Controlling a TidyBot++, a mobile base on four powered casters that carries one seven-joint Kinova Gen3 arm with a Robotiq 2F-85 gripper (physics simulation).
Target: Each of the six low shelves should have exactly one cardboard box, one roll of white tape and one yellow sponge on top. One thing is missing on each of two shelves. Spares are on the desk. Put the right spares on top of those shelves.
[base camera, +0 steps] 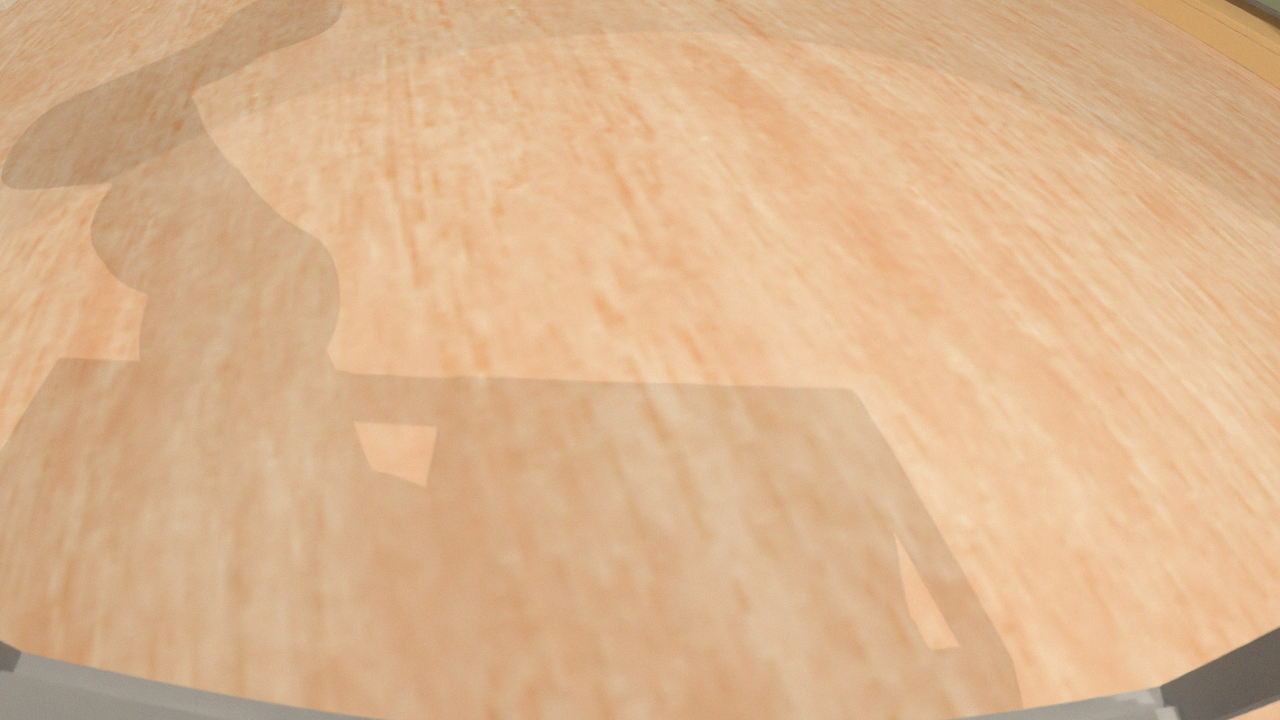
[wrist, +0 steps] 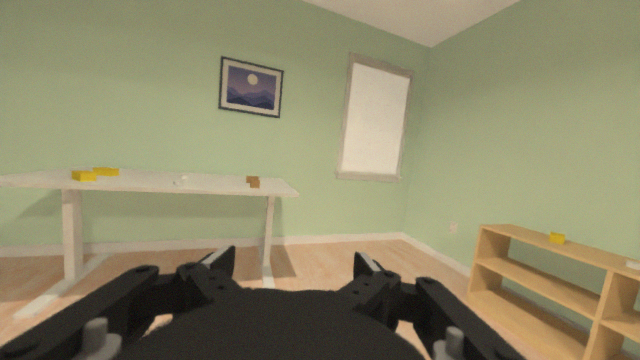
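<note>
In the wrist view the white desk (wrist: 150, 186) stands at the left against the wall. Two yellow sponges (wrist: 84, 176) (wrist: 106, 171) lie near its left end, small white tape rolls (wrist: 181, 181) near its middle, and brown cardboard boxes (wrist: 253, 181) near its right end. A low wooden shelf (wrist: 541, 281) stands at the right with a yellow sponge (wrist: 557, 238) on top and a white thing (wrist: 633, 263), partly cut off by the view's edge, further right. My gripper (wrist: 295, 262) is open and empty, far from the desk and the shelf.
A framed picture (wrist: 251, 87) and a window (wrist: 376, 120) are on the green wall. In the base camera view the wooden floor (base camera: 671, 223) carries my arm's shadow, and a light wooden edge (base camera: 1226, 35) shows at the top right corner.
</note>
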